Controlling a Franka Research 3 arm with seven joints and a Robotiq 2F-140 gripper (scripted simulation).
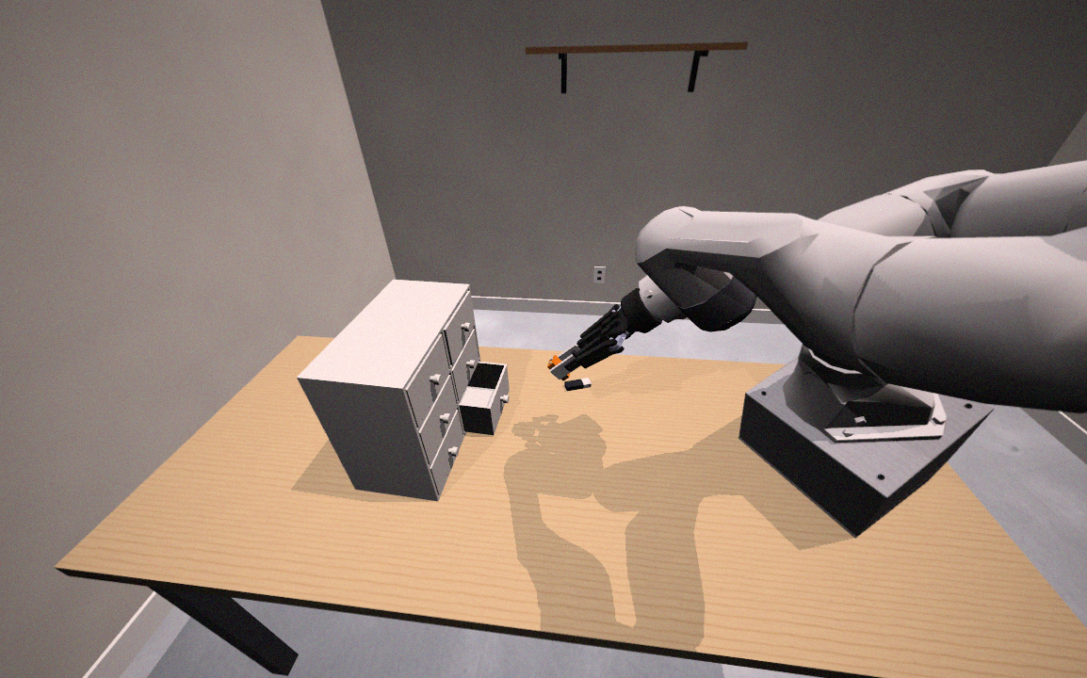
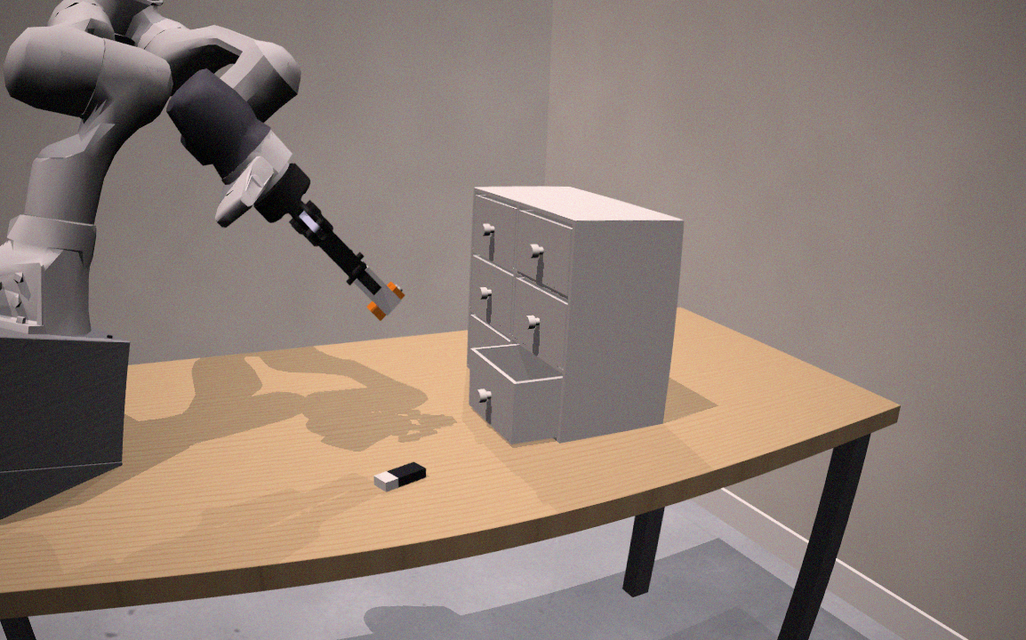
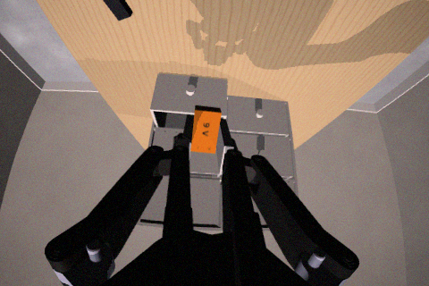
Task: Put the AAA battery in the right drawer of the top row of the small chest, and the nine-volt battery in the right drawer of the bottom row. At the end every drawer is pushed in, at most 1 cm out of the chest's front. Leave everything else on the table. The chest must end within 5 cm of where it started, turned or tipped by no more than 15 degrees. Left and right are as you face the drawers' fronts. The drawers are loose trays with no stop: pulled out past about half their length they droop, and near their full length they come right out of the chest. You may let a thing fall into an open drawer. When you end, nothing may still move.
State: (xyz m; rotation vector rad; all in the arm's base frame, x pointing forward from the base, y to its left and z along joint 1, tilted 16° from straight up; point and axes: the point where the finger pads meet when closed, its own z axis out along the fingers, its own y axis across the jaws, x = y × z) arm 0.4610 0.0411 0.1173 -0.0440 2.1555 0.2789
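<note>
Now: the AAA battery 270 mm ahead of my hand, 40 mm to the left of it and 10 mm above it. Round my hand: orange nine-volt battery 20 mm ahead, 10 mm below.
</note>
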